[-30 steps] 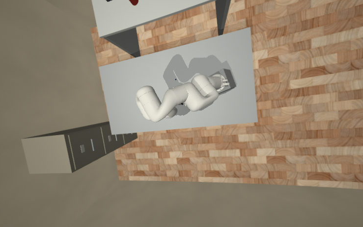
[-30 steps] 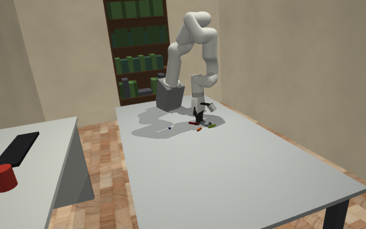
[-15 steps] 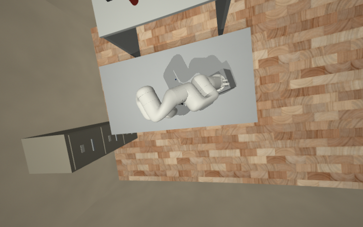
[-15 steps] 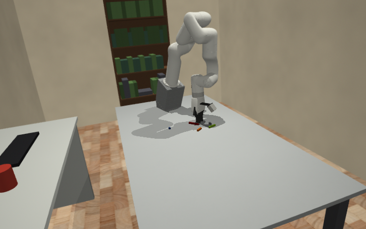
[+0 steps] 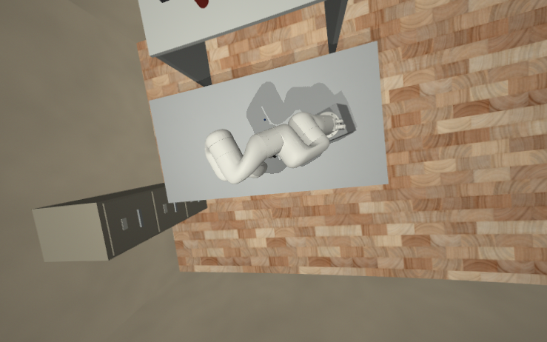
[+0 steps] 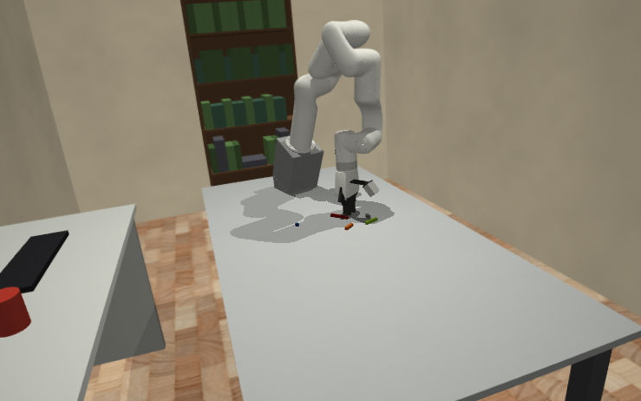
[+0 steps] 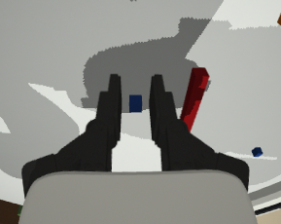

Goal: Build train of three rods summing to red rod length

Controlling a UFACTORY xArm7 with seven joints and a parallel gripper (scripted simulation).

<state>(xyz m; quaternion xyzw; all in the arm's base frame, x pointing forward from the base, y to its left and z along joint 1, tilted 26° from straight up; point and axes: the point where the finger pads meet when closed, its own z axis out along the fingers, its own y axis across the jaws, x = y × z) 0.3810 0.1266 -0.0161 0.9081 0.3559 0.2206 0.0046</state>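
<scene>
Now: hand 2 cm short of the red rod, 4 cm to the left of it and 2 cm above it. The rest, counted from my hand: grey rod: 6 cm ahead, 5 cm to the left, 2 cm below; then lime rod: 11 cm ahead, 5 cm to the left, 2 cm below; then orange rod: 13 cm ahead, 3 cm to the right, 2 cm below.
</scene>
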